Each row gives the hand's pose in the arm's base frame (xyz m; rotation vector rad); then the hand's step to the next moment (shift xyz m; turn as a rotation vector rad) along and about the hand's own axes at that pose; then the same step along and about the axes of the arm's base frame.
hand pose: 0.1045 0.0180 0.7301 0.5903 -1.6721 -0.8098
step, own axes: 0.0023 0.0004 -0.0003 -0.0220 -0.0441 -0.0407
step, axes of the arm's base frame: -0.0003 -0.0015 0.0018 0.0435 -0.0202 -0.0422
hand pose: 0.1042 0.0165 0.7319 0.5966 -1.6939 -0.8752
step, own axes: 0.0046 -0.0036 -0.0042 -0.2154 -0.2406 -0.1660
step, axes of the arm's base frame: 0.0025 -0.0067 0.0004 0.2111 -0.0240 -0.2945
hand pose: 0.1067 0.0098 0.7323 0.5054 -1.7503 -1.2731
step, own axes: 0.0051 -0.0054 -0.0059 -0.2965 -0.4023 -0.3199
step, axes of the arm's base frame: 0.0014 -0.0091 -0.0023 0.3550 -0.1105 -0.4625
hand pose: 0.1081 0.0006 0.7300 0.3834 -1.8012 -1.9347
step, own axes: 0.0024 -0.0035 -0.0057 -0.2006 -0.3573 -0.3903
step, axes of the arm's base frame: 0.0003 -0.0060 -0.0038 0.3151 -0.2214 -0.4146
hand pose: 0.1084 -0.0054 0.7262 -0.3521 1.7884 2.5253
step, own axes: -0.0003 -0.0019 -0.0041 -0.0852 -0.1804 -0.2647
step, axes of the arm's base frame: 0.0013 -0.0032 -0.0030 0.1548 -0.1767 -0.2339
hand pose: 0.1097 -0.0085 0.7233 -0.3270 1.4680 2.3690
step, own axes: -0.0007 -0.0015 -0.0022 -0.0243 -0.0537 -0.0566
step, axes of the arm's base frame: 0.0013 -0.0015 -0.0019 0.0447 -0.0325 -0.0602
